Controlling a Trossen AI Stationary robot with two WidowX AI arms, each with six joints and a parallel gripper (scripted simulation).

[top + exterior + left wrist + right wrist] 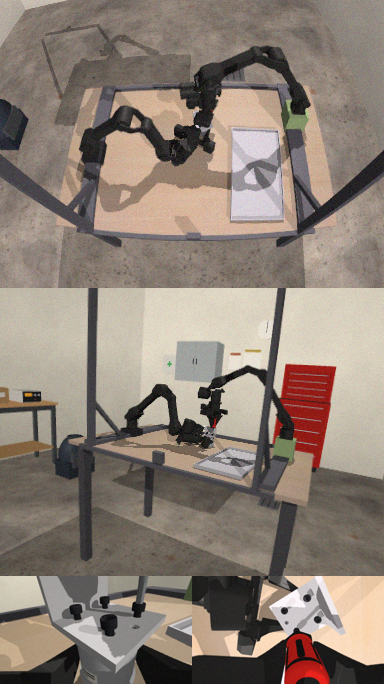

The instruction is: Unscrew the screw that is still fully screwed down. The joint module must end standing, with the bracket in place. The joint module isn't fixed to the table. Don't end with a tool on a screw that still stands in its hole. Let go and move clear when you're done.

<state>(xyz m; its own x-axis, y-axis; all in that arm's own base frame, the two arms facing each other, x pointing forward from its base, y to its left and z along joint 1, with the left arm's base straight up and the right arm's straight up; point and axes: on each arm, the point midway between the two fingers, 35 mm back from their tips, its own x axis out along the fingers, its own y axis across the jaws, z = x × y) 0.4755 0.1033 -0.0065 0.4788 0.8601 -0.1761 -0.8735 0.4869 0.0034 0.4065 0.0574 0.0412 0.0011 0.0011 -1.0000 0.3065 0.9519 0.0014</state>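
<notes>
The red screwdriver lies 3 cm below my right hand. Round my right hand: dark frame rail (28 cm ahead, 1 cm to the left, 14 cm below); joint module (1 cm ahead, 2 cm to the left, 12 cm below); l-shaped bracket (2 cm ahead, 2 cm to the left, 8 cm below).
My left gripper is now 2 cm short of the joint module, 2 cm to the left of it and 1 cm above it. Round my left hand: red screwdriver (1 cm ahead, 4 cm to the right, 9 cm above); dark frame rail (28 cm ahead, 3 cm to the right, 3 cm below); l-shaped bracket (2 cm ahead, 2 cm to the right, 4 cm above).
</notes>
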